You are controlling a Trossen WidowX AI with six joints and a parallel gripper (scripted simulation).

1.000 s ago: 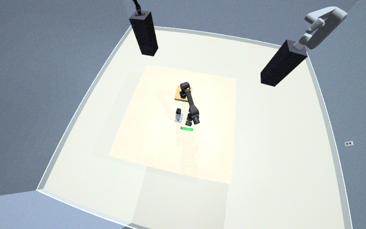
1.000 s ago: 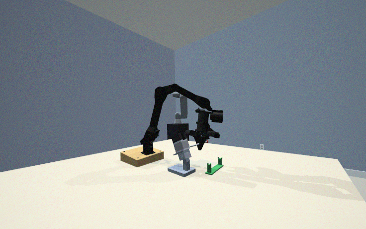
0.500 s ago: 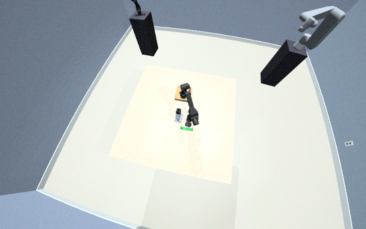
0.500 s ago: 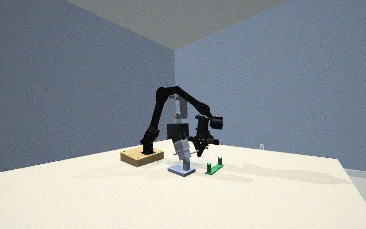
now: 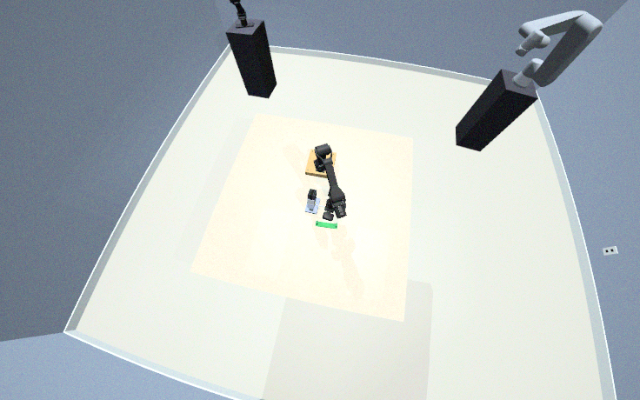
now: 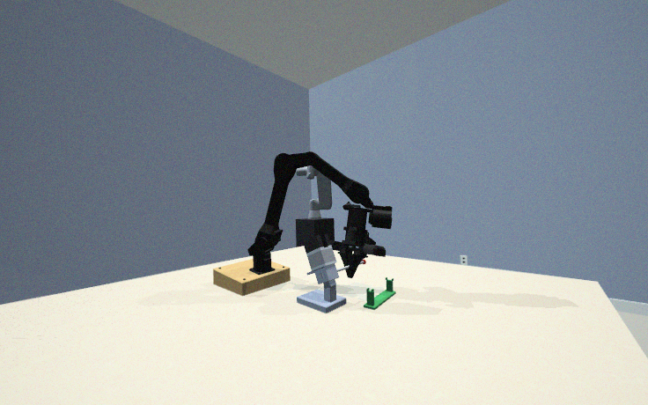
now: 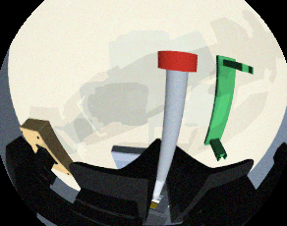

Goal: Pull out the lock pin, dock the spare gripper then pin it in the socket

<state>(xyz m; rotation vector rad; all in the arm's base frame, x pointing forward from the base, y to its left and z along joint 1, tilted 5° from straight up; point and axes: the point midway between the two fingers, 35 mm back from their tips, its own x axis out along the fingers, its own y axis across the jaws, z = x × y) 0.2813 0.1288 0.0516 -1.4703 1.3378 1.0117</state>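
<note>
Right now the grey mount is 1 cm behind my gripper tip and 10 cm to the right of it. The rest, counted from my gripper tip: green cradle 9 cm ahead, 2 cm to the left, 2 cm below; spare gripper 1 cm behind, 10 cm to the right, 8 cm above.
</note>
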